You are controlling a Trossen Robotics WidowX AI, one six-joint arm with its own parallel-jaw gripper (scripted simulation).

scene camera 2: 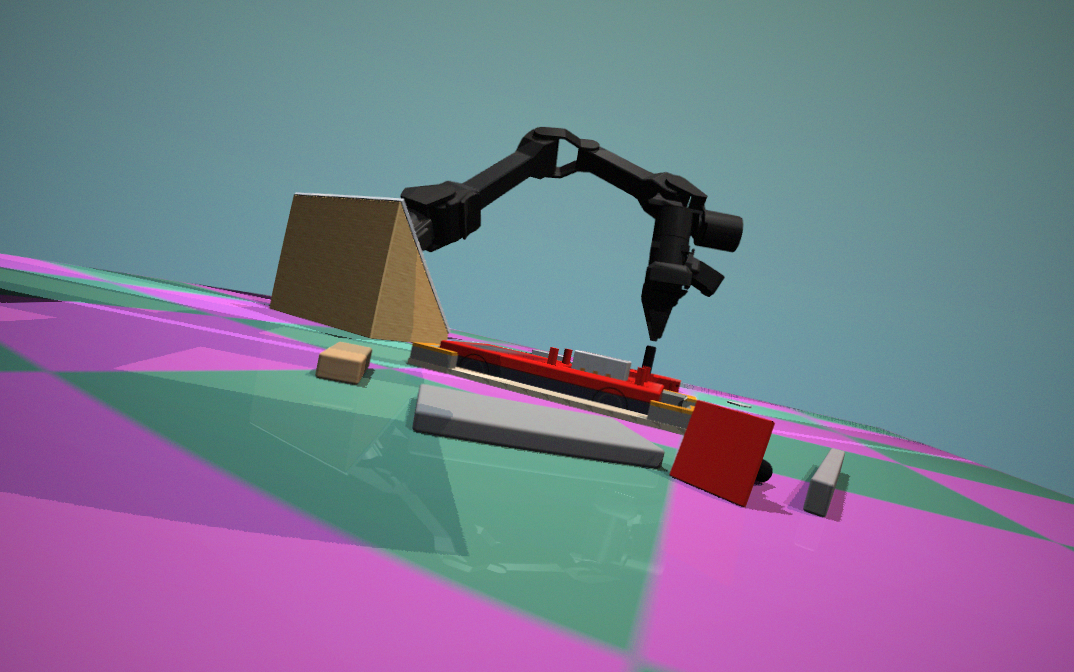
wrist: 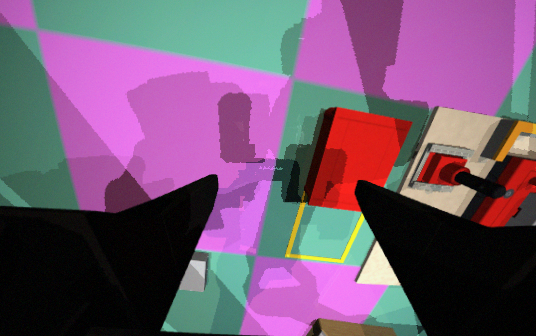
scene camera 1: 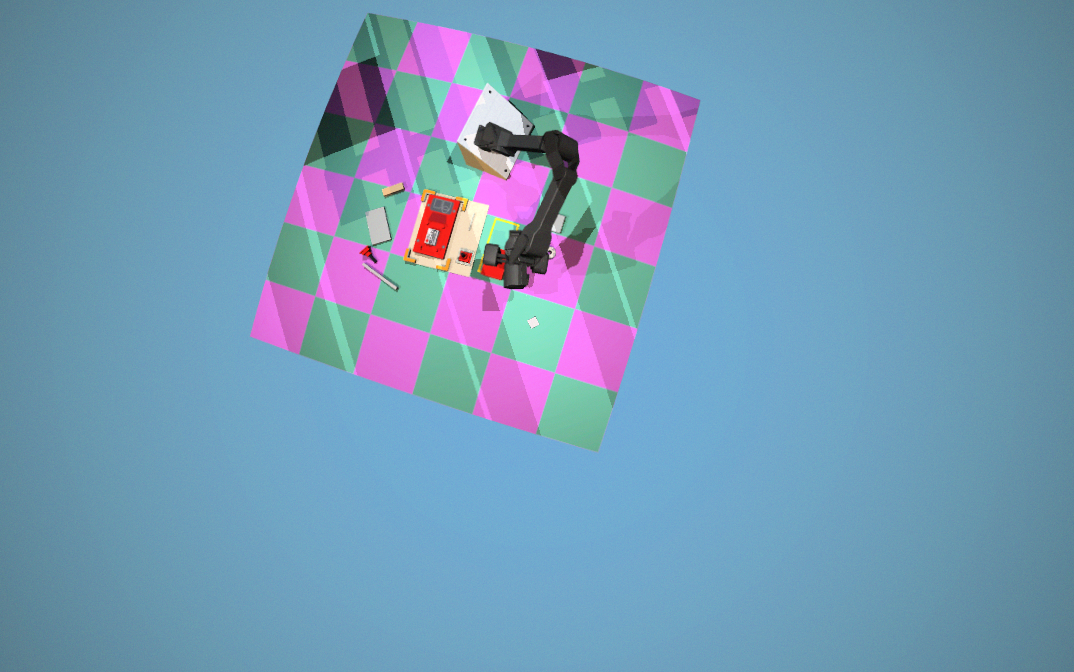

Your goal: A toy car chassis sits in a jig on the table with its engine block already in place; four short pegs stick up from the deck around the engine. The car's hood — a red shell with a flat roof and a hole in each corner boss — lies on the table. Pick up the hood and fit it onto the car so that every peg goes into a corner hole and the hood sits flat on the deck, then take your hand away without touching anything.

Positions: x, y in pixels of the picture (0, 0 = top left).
Labels:
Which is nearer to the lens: the grey engine block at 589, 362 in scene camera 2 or the grey bar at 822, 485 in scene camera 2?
The grey bar.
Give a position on a red hood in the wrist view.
At 352, 145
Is my gripper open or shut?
Open.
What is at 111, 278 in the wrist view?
My gripper.

